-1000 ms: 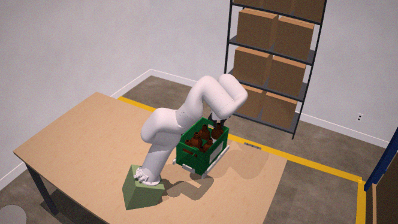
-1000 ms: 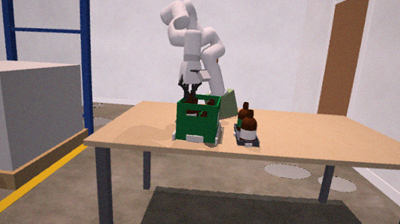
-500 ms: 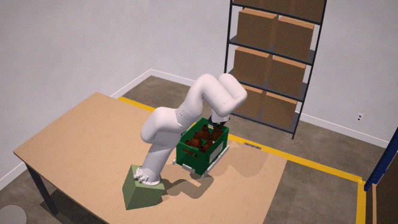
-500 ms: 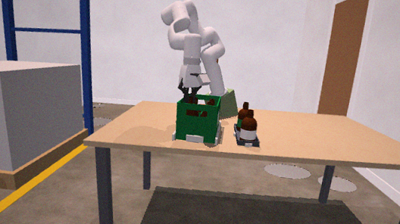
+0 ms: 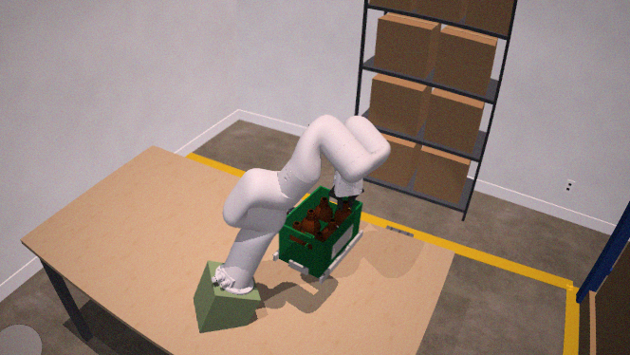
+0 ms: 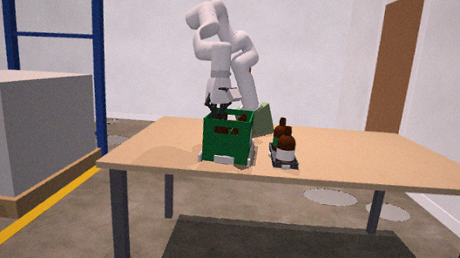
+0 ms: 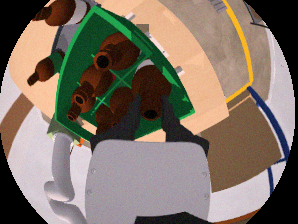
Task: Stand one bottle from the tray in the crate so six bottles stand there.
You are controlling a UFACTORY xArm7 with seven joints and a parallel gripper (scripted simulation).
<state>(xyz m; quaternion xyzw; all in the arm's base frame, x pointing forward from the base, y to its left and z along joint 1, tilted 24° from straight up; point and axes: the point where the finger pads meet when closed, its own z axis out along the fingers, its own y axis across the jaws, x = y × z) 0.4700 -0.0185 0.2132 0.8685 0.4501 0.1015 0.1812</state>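
Right now my hand is 10 cm above the green crate, 9 cm past it and 4 cm to the right of it. Round my hand: dark tray (27 cm to the left, 17 cm below, 12 cm behind).
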